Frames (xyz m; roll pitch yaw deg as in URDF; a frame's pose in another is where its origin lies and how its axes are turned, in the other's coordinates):
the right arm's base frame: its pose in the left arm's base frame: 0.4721 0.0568 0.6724 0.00 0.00 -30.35
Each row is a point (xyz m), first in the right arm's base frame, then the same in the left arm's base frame.
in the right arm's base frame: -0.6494 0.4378 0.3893
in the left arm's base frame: 0.1329 0.7627 1.0617
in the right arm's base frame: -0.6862 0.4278 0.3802
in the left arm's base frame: 0.0961 0.7727 1.0526
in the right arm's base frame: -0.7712 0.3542 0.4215
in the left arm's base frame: -0.0144 0.7521 1.0939
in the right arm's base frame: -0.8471 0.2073 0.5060
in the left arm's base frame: -0.1542 0.6637 1.1784
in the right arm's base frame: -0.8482 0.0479 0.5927
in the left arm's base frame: -0.2357 0.5267 1.2651
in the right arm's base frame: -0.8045 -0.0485 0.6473
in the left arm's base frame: -0.2467 0.4214 1.3197
